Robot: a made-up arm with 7 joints. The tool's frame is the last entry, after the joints.
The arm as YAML. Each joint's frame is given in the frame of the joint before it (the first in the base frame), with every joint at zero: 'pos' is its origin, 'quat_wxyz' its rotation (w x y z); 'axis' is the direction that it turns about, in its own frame. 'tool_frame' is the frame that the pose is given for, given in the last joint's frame.
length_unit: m
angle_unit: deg
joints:
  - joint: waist
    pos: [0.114, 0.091, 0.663]
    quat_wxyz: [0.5, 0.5, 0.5, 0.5]
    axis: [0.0, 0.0, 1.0]
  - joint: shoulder
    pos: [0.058, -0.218, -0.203]
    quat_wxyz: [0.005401, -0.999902, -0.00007, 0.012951]
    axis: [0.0, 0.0, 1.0]
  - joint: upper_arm
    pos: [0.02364, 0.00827, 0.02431]
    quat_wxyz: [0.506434, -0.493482, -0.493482, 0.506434]
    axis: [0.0, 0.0, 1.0]
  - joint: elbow
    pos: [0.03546, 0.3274, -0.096]
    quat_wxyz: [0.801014, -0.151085, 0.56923, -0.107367]
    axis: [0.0, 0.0, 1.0]
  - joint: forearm
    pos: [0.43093, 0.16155, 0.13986]
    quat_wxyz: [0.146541, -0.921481, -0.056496, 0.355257]
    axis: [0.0, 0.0, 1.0]
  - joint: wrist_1
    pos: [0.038, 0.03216, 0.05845]
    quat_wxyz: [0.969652, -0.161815, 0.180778, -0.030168]
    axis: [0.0, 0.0, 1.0]
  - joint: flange
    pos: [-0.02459, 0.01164, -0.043]
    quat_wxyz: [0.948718, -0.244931, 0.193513, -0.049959]
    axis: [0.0, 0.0, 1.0]
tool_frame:
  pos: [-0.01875, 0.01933, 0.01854]
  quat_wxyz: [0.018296, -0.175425, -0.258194, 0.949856]
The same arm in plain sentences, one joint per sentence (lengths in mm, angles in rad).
The arm has seven revolute joints in a row. What follows holds with every joint at zero, and every direction is one of the base frame's. Joint 1 is mounted 114 mm along +x and 91 mm along +y and 663 mm along +z from the base frame's origin and turns about +x. Joint 2 is mounted 203 mm along -x and 58 mm along +y and 218 mm along -z from joint 1 and turns about the direction (-0.999606, -0.0259, 0.0108). Joint 3 is mounted 25 mm along -x and 23 mm along +y and 8 mm along -z from joint 2 and turns about -y. Joint 4 is mounted 327 mm along +x and 96 mm along +y and 39 mm along -z from joint 3 and turns about the direction (0.1096, -0.306301, -0.945604). Joint 5 is mounted 16 mm along +x and 395 mm along +y and 274 mm along -z from joint 4 and turns about the direction (0.370188, -0.29079, 0.882271). Joint 6 is mounted 13 mm along -x and 10 mm along +y and 75 mm along +z from joint 5 and turns about +z. Joint 7 is mounted 8 mm along -x and 26 mm along -y and 43 mm along -z from joint 6 and turns about the direction (-0.496914, 0.323809, 0.805123). The tool frame, which is the frame that the pose is given for, is mounted 27 mm along -x and 14 mm along -y and 12 mm along +z from joint 7; its axes are the base frame's turned by roll 0, pitch 0 and yaw -1.5708 rad (as in URDF: about the fixed x, then y, then z).
